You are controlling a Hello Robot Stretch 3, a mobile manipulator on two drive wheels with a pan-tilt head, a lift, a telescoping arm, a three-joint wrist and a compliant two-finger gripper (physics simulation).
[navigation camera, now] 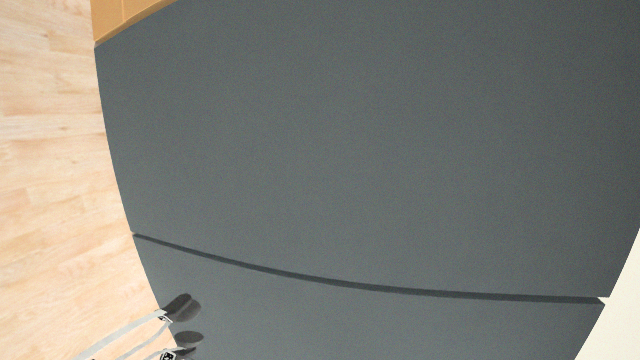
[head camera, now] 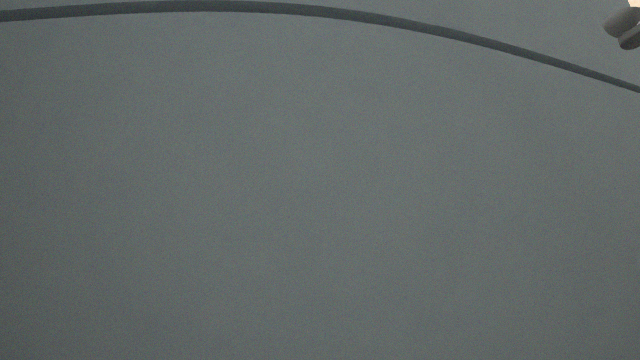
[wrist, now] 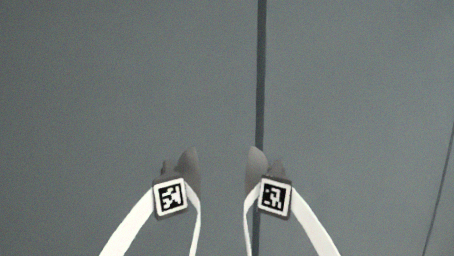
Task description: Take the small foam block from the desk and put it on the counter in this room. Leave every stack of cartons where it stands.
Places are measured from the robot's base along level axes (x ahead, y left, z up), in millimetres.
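Pixels of known places: gripper, between the fingertips: [navigation camera: 198, 317] [head camera: 604, 3].
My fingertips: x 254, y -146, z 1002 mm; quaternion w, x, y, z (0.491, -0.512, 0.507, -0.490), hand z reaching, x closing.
Behind a point stands the place of what it marks.
My gripper [navigation camera: 185, 324] @[z 1002, x 254, y -146 mm] [wrist: 223, 164] @[z 1002, x 254, y -146 mm] is open, with a gap between its two grey fingertips and nothing held. It is in front of a large dark grey panelled surface, close to the seam between two panels. One fingertip [head camera: 621, 22] @[z 1018, x 229, y -119 mm] shows at the top right corner of the head view. A stack of brown cartons [navigation camera: 125, 17] @[z 280, x 408, y 700 mm] shows in part at the top left of the navigation view, beside the far edge of the grey panels. The small foam block, the desk and the counter do not show in these views.
The tall dark grey panels [head camera: 320, 200] @[z 1158, x 596, y 51 mm] [navigation camera: 350, 150] @[z 1157, x 567, y 147 mm] [wrist: 125, 90] fill most of each view, very near the robot. Pale wood floor [navigation camera: 45, 150] @[z 0, x 305, y 148 mm] runs along their foot at the left of the navigation view. A cream wall [navigation camera: 622, 320] @[z 2438, x 1127, y -531 mm] shows at its lower right.
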